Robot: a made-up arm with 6 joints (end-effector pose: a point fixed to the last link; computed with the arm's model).
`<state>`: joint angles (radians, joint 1 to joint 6).
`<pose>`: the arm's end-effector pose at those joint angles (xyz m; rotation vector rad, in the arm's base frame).
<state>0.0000 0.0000 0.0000 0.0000 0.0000 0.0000</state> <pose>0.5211 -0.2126 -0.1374 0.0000 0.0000 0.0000</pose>
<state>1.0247 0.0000 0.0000 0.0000 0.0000 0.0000</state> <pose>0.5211 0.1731 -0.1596 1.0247 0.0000 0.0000</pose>
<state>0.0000 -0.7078 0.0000 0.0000 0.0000 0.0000</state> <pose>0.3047 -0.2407 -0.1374 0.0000 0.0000 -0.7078</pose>
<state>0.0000 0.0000 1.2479 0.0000 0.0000 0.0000</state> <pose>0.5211 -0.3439 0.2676 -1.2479 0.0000 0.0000</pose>
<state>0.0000 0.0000 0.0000 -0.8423 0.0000 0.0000</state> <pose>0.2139 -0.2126 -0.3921 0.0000 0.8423 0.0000</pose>
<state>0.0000 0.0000 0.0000 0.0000 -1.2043 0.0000</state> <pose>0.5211 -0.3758 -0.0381 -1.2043 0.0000 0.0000</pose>
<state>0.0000 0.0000 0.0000 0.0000 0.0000 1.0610</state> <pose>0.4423 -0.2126 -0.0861 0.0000 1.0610 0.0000</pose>
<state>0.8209 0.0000 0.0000 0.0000 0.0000 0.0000</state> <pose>0.5211 0.0979 -0.1873 0.8209 0.0000 0.0000</pose>
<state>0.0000 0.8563 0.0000 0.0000 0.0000 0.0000</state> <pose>0.6813 -0.0060 -0.1374 0.0000 0.0000 0.8563</pose>
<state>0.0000 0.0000 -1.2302 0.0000 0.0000 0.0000</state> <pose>0.5211 0.2078 -0.1450 1.2302 0.0000 0.0000</pose>
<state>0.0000 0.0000 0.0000 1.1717 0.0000 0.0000</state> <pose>0.4520 -0.2126 0.3979 0.0000 -1.1717 0.0000</pose>
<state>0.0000 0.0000 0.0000 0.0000 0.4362 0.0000</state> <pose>0.5211 -0.1423 -0.1177 0.4362 0.0000 0.0000</pose>
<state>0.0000 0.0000 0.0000 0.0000 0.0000 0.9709</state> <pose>0.4464 -0.2126 -0.0934 0.0000 0.9709 0.0000</pose>
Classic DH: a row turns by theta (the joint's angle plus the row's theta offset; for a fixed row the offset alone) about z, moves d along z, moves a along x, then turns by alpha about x. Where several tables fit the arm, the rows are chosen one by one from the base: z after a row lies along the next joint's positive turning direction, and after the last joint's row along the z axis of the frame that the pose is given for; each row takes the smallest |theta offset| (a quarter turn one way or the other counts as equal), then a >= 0, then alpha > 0; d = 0 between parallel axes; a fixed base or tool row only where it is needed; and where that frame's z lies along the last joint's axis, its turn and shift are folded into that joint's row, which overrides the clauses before.
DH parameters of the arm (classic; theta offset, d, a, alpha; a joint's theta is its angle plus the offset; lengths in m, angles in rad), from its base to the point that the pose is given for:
base (fixed): 1.5708 0.1944 0 1.5708
joint 1: 0 0.3748 0.0662 -1.5708
joint 2: 0 -0.0381 -0.0632 -1.5708
joint 3: 1.5708 0.2916 0.0781 -1.5708
joint 4: 0 0.225 0.0472 -1.5708
joint 5: 0 0.4422 0.0756 -1.5708
joint 6: 1.5708 0.0094 0.0043 -1.5708
tool (fixed): 3.1416 -0.0928 0 0

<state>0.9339 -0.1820 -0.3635 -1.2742 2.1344 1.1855</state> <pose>0.1979 0.4102 -0.0464 -2.0870 -0.7847 -0.5188</pose>
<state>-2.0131 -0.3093 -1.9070 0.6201 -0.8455 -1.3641</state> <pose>0.5476 -0.2870 0.4260 -0.9818 -2.1682 0.4183</pose>
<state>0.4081 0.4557 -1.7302 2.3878 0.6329 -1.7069</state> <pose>-0.0073 -0.4007 -0.2733 0.1807 1.2719 2.0429</pose>
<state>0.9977 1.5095 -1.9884 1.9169 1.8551 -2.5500</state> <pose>0.6876 0.1381 -0.3452 0.0568 -1.3274 2.2313</pose>
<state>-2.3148 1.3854 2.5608 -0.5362 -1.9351 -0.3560</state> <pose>0.3149 0.1895 -0.2431 -0.1936 0.7559 -0.1356</pose>
